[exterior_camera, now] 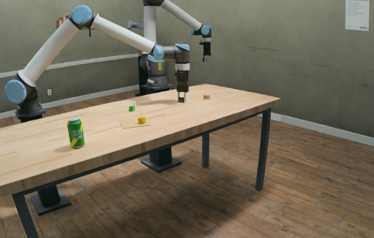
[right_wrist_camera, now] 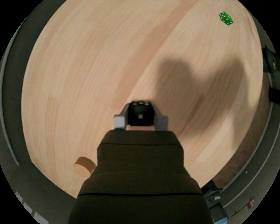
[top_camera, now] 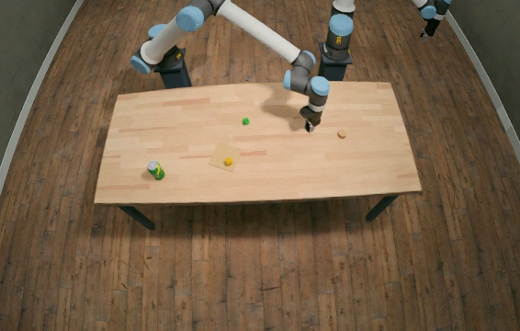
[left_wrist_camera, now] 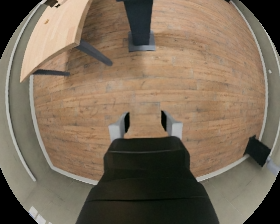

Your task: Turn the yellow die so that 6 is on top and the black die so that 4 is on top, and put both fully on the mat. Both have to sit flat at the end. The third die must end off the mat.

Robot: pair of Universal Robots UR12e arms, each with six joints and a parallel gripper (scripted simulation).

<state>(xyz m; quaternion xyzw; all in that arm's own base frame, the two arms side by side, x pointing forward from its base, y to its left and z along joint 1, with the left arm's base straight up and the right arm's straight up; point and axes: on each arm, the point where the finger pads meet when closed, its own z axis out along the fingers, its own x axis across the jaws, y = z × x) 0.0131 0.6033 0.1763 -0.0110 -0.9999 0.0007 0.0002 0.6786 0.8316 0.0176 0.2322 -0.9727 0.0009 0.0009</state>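
Observation:
The black die is right at my right hand. Also, from my right hand: green die (5 cm behind, 34 cm to the right); small round wooden piece (4 cm ahead, 18 cm to the left); yellow die (19 cm ahead, 43 cm to the right).

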